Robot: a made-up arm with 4 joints.
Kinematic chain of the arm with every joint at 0, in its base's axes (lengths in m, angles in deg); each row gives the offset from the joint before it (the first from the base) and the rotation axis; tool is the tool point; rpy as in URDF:
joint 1: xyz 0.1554 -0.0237 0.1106 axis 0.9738 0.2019 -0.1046
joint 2: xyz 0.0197 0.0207 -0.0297 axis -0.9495 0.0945 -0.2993
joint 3: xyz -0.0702 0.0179 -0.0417 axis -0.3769 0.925 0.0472
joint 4: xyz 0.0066 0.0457 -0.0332 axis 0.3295 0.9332 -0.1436
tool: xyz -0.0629 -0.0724 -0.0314 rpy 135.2 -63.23 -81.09
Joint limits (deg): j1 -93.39..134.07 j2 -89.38..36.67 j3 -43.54..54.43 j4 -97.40..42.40
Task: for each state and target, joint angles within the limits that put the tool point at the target. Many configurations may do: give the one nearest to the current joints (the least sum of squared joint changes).
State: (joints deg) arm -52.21 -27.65 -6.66 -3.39
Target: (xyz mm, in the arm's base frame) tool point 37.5 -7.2 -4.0
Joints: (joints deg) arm -11.88 -36.80 -0.27 41.79
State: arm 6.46 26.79 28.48 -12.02
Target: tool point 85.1 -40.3 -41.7
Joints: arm -5.95 5.45 -10.29 -27.04
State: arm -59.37 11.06 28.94 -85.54
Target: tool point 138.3 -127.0 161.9
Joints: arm -93.39 36.27 -6.67 -85.75
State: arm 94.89 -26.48 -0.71 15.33
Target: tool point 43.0 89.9 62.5
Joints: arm 64.10 11.67 3.31 -23.31
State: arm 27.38 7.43 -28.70 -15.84
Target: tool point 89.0 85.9 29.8
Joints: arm 62.68 26.31 -30.24 -38.19
